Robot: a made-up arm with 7 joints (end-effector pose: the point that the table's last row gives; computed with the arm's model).
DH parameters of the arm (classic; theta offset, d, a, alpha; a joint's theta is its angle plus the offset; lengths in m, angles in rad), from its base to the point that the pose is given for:
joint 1: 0 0.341 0 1.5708
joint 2: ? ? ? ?
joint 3: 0 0.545 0.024 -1.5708
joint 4: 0 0.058 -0.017 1.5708
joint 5: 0 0.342 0 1.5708
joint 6: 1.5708 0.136 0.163 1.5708
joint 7: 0 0.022 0 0
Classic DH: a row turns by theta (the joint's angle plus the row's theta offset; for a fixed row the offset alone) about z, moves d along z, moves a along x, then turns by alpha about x.
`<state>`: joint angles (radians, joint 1 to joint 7).
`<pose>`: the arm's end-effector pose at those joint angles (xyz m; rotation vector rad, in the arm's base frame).
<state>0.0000 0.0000 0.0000 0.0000 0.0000 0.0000 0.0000</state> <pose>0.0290 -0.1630 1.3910 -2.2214 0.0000 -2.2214</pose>
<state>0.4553 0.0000 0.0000 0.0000 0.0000 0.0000 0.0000</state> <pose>0.0977 -0.1336 1.3910 -1.9685 -0.4560 -1.9685</pose>
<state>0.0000 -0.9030 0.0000 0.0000 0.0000 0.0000 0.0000</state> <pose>0.8424 -0.1630 0.9684 -2.9681 0.0000 -1.0296</pose>
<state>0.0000 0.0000 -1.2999 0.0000 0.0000 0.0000 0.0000</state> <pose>-0.0674 -0.1338 1.3910 1.4059 -1.0687 1.4059</pose>
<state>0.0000 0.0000 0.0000 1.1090 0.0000 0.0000 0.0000</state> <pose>0.4783 -0.1630 1.1065 -3.0582 0.0000 -0.7190</pose>
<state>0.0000 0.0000 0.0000 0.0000 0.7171 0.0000 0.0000</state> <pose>0.1130 -0.1150 1.3910 -1.8045 -0.6762 -1.8045</pose>
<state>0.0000 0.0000 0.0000 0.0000 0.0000 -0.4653 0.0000</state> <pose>0.0998 -0.1630 1.3638 -2.6738 0.0000 -1.6494</pose>
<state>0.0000 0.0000 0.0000 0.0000 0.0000 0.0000 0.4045</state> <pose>0.0290 -0.1630 1.3910 -1.9990 0.4099 -1.9990</pose>
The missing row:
joint 2: 0 0.085 0 -1.5708
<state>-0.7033 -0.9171 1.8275 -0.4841 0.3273 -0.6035 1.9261</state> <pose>0.5438 -0.6566 0.9170 -1.0346 0.7567 0.6532</pose>
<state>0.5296 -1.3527 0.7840 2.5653 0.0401 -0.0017 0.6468</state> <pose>0.1130 0.1419 0.1124 0.9440 0.8477 -1.9018</pose>
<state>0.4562 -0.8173 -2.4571 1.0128 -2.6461 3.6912 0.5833</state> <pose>0.6229 0.0058 0.8607 2.4603 1.2541 -0.7069</pose>
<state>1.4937 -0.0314 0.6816 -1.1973 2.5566 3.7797 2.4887</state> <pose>0.0019 -0.2440 0.9586 -0.8458 -0.9781 -1.3288</pose>
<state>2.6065 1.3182 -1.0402 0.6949 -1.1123 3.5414 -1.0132</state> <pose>0.7129 -0.2503 0.5216 -0.4131 -1.3686 2.0231</pose>
